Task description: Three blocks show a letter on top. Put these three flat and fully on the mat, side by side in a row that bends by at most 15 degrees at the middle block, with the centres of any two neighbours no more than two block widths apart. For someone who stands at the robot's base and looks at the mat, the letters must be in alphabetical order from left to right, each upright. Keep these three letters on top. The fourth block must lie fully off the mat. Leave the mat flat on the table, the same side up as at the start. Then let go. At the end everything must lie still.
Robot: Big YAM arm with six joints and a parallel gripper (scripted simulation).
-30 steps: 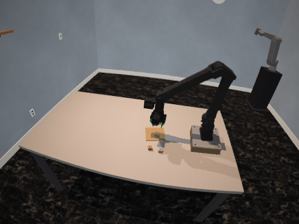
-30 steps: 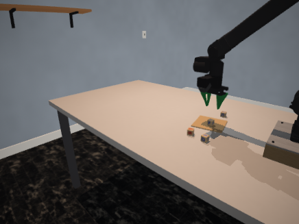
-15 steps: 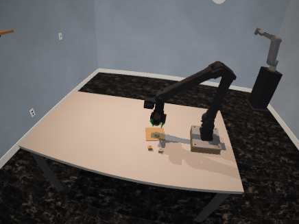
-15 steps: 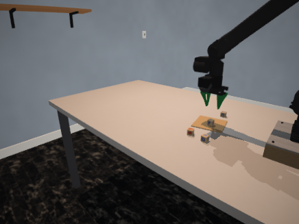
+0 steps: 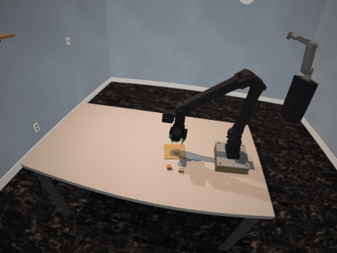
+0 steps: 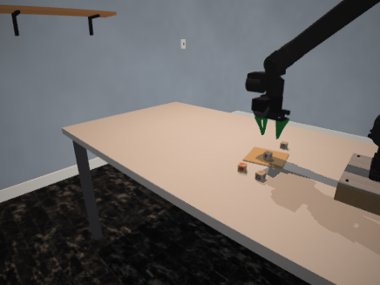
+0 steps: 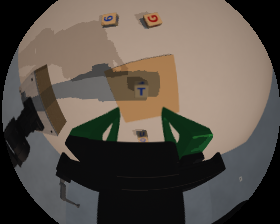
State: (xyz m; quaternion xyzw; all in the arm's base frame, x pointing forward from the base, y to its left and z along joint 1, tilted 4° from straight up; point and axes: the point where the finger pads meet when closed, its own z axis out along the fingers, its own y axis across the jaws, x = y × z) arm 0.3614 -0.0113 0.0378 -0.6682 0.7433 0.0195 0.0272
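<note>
The mat is 10 cm below my hand, 2 cm to the right of it and 1 cm ahead of it.
</note>
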